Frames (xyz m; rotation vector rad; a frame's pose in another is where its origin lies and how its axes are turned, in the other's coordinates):
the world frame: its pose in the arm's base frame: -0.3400 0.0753 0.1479 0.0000 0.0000 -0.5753
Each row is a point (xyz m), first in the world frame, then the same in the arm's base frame.
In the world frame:
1: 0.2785 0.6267 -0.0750
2: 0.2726 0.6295 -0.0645
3: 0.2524 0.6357 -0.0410
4: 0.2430 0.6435 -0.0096
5: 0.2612 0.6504 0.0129
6: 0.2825 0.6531 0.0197
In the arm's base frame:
1: 0.2346 0.4496 0.0729
2: 0.2312 0.4552 0.0834
3: 0.2176 0.4713 0.1069
4: 0.2140 0.4830 0.1383
5: 0.2330 0.4789 0.1608
6: 0.2524 0.4696 0.1676

